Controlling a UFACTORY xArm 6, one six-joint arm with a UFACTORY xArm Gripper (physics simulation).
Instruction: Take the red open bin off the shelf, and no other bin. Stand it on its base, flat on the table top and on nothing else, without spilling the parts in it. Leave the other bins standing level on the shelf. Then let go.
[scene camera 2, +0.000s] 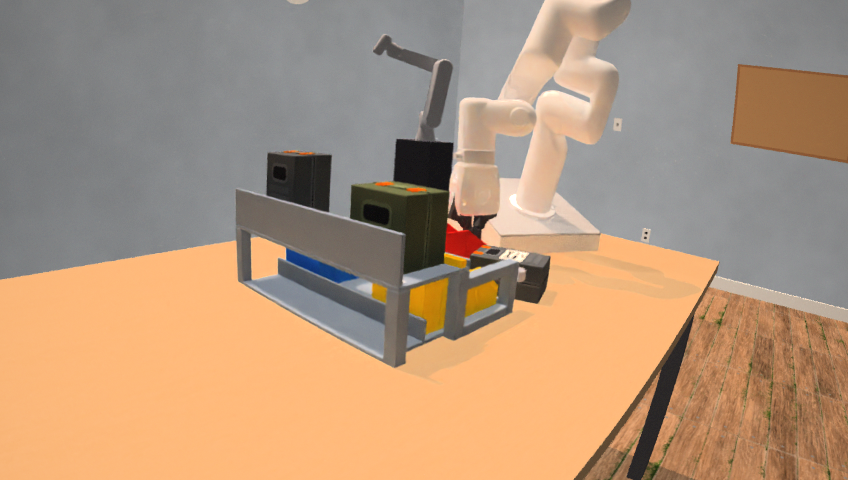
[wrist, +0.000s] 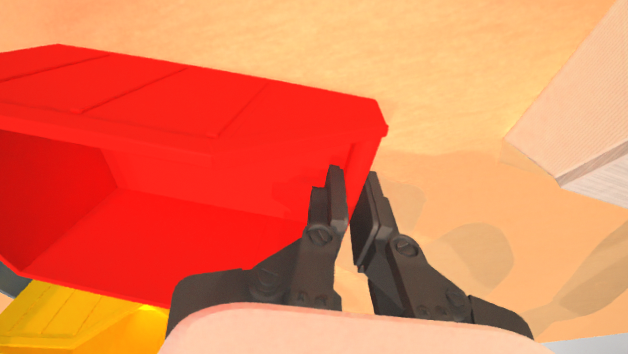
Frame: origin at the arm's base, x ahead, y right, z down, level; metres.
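Where they show: gripper, fingertip midpoint: (wrist: 345, 188); arm's base, origin of the base link: (scene camera 2: 531, 208).
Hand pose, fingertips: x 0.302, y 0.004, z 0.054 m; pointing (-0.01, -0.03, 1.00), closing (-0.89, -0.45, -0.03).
Things, the pixels of their top centre, and the offset from my fingertips. "spot": a spot on its surface instead.
- red open bin, middle of its top: (wrist: 139, 259) (scene camera 2: 440, 225) dx +0.075, dy +0.032, dz -0.051 m
- grey shelf, surface spot: (scene camera 2: 321, 237) spot: dx +0.452, dy -0.030, dz -0.097 m
- blue bin, middle of its top: (scene camera 2: 339, 231) dx +0.260, dy +0.124, dz -0.049 m
- yellow bin, surface spot: (wrist: 50, 315) spot: dx +0.295, dy -0.055, dz -0.023 m
- green case, middle of its top: (scene camera 2: 400, 187) dx +0.383, dy -0.098, dz -0.165 m
- small pale piece, surface spot: (scene camera 2: 521, 274) spot: dx +0.192, dy -0.197, dz -0.031 m
The red open bin (scene camera 2: 462, 241) (wrist: 165, 165) hangs slanted under my gripper (scene camera 2: 474, 230) (wrist: 345, 188), behind the shelf in the scene view. The gripper is shut on the bin's end wall, one finger inside and one outside. In the wrist view the visible inside of the bin shows no parts; its near end is hidden. The grey shelf (scene camera 2: 321, 237) holds a blue bin (scene camera 2: 315, 265) and yellow bins (scene camera 2: 437, 306). A yellow bin (wrist: 50, 315) shows close below the red bin in the wrist view. I cannot tell whether they touch.
A green case (scene camera 2: 422, 228) and a black case (scene camera 2: 315, 175) stand upright at the shelf. Another black case (scene camera 2: 538, 276) lies by its right end, with a small pale piece (scene camera 2: 521, 274) beside it. The robot's pedestal (scene camera 2: 547, 228) (wrist: 565, 120) is close behind the gripper.
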